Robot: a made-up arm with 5 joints.
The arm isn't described. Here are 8 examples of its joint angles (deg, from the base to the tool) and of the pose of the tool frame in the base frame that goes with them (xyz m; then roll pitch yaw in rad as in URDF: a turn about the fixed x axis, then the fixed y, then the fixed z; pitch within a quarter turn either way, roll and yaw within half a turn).
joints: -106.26 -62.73 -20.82 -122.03 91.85
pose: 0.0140 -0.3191 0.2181 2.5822 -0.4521 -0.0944
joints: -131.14 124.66 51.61 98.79 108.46
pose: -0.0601 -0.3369 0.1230 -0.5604 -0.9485 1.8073
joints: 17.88 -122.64 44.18 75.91 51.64
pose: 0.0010 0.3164 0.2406 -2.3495 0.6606 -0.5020
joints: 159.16 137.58 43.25 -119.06 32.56
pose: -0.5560 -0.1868 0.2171 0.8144 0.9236 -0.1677
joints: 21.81 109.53 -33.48 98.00 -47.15
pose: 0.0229 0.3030 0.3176 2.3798 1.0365 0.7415
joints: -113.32 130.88 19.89 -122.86 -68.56
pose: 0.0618 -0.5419 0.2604 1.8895 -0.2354 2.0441
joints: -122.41 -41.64 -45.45 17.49 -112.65
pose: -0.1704 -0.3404 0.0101 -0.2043 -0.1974 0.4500
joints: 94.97 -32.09 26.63 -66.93 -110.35
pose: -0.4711 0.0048 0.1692 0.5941 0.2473 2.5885
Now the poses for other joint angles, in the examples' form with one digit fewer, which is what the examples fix.
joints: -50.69 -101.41 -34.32 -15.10 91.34
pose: 0.200 -0.145 0.190 1.959 0.236 2.666
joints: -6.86 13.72 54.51 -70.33 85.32
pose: 0.097 0.176 0.170 -1.985 -1.001 -0.196
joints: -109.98 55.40 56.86 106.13 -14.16
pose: 0.176 -0.437 0.173 1.444 -0.189 2.959
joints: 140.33 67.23 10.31 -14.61 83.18
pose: -0.467 -0.062 0.116 -0.830 -0.425 1.987
